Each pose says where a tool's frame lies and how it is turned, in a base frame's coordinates. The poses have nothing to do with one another.
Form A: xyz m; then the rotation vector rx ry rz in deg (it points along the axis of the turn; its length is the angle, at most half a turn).
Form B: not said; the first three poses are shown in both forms.
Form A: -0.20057, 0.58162, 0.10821, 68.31, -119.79, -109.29
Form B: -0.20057, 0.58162, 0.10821, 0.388, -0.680, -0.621, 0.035
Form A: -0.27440, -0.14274, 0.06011, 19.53, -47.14, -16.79
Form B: -0.27440, -0.14274, 0.06011, 0.164, -0.396, -0.141, 0.892
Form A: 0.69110, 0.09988, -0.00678, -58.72, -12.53, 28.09
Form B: 0.69110, 0.09988, -0.00678, -0.484, -0.103, 0.232, 0.837
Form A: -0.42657, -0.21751, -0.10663, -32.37, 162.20, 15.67
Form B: -0.42657, -0.21751, -0.10663, -0.193, 0.969, 0.094, 0.121
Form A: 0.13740, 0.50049, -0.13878, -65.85, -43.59, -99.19
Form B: 0.13740, 0.50049, -0.13878, -0.464, -0.307, -0.699, 0.448
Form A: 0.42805, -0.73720, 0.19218, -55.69, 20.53, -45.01
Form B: 0.42805, -0.73720, 0.19218, -0.452, 0.167, -0.366, 0.796
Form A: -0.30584, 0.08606, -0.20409, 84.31, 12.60, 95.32
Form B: -0.30584, 0.08606, -0.20409, 0.592, 0.089, 0.670, 0.439
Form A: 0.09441, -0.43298, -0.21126, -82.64, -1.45, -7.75
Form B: 0.09441, -0.43298, -0.21126, -0.660, -0.012, -0.062, 0.749
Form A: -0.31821, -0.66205, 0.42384, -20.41, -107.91, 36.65
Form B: -0.31821, -0.66205, 0.42384, -0.149, -0.789, 0.268, 0.532
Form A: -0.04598, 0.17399, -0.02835, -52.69, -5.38, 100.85
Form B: -0.04598, 0.17399, -0.02835, -0.388, -0.040, 0.742, 0.545
